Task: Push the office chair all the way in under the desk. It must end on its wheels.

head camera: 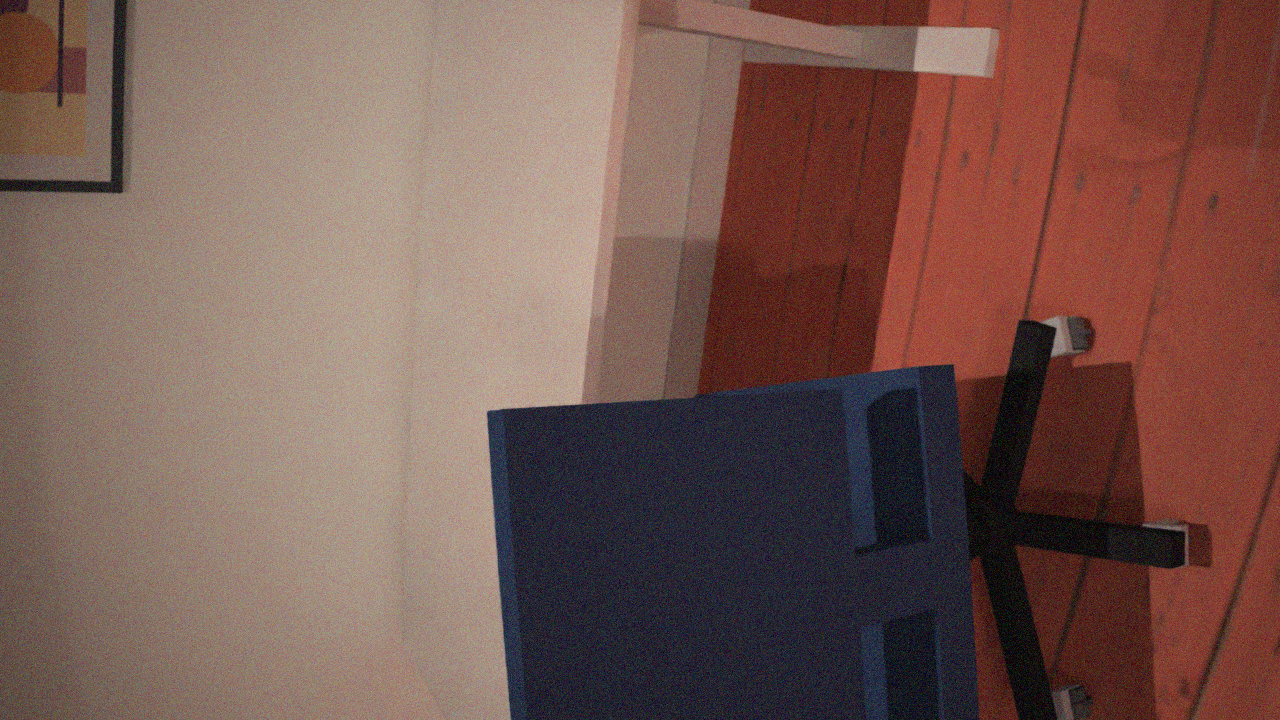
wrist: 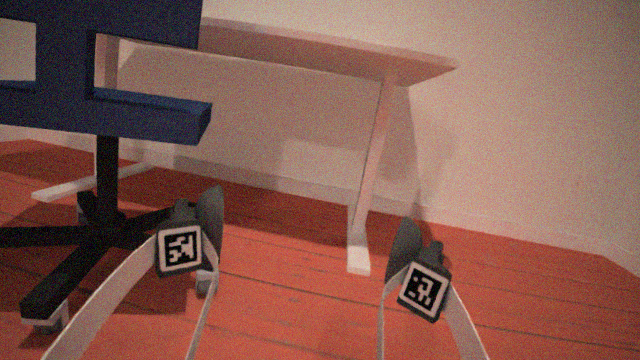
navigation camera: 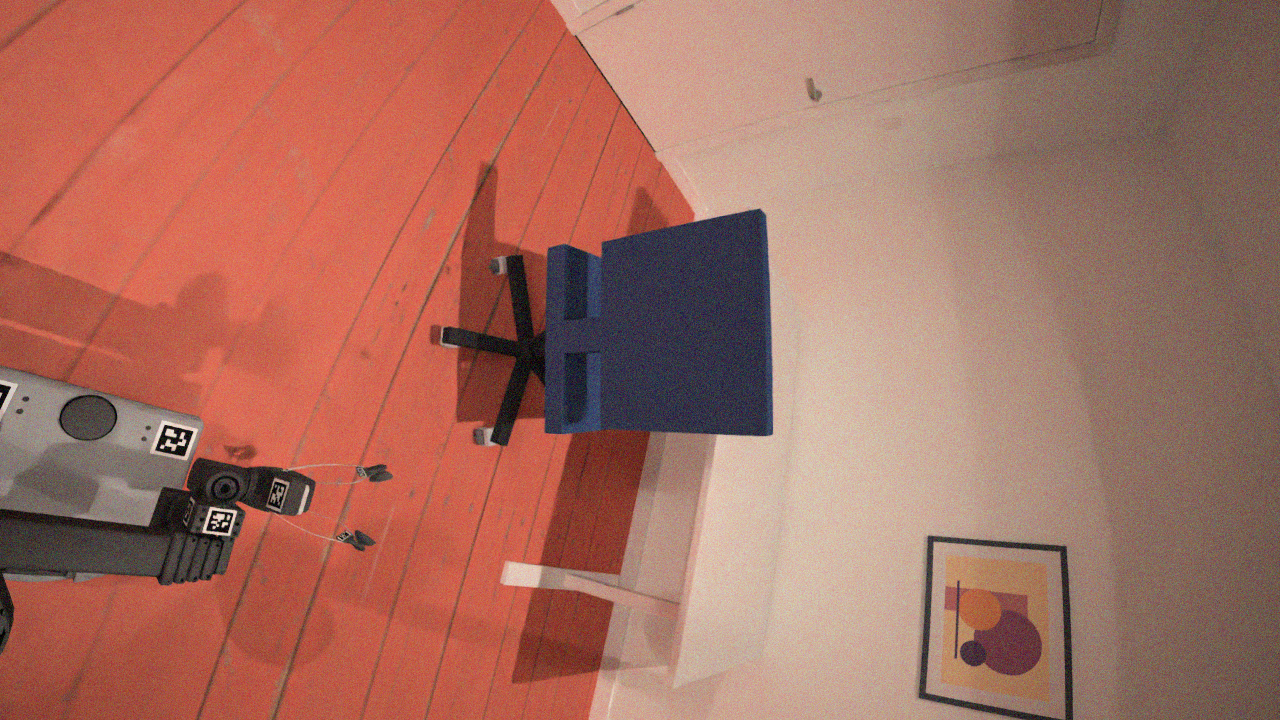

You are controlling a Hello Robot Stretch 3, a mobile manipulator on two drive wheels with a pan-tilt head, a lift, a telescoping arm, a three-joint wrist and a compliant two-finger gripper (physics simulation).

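Seen in the pictures: gripper, fingertip midpoint: [navigation camera: 382,508]; robot's base at its link origin: [navigation camera: 89,415].
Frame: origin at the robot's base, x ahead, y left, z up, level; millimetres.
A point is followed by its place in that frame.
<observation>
The blue office chair [head camera: 733,555] @(x 374, y -769, z 749 mm) [navigation camera: 684,331] @(x 422, y -754, z 808 mm) [wrist: 62,65] stands upright on its black wheeled base, with its backrest towards the cameras. Its base and casters are on the floor in front of the pale desk [head camera: 528,223] @(x 97, y -1384, z 720 mm) [navigation camera: 733,555] @(x -39, y -1416, z 720 mm) [wrist: 320,52]. The backrest hides part of the desk, and how far the seat reaches under the desktop is hidden. My gripper [navigation camera: 366,505] @(x -28, y -420, z 456 mm) [wrist: 309,225] @(x -28, y -420, z 456 mm) is open, with nothing between its fingers. It is apart from the chair, on the robot's side of it, and points towards the desk's near leg. The gripper does not show in the head view.
The desk's near leg ends in a white foot [head camera: 953,51] [navigation camera: 537,574] [wrist: 360,255]. Another desk foot [wrist: 65,189] shows behind the chair base. The wall with a framed picture [head camera: 44,71] @(x -109, y -1905, z 1410 mm) [navigation camera: 993,626] @(x -186, y -1898, z 1497 mm) is behind the desk. My arm [navigation camera: 89,548] @(x -104, y -37, z 575 mm) and grey base [navigation camera: 116,465] @(x -63, y -61, z 160 mm) are at the lower left.
</observation>
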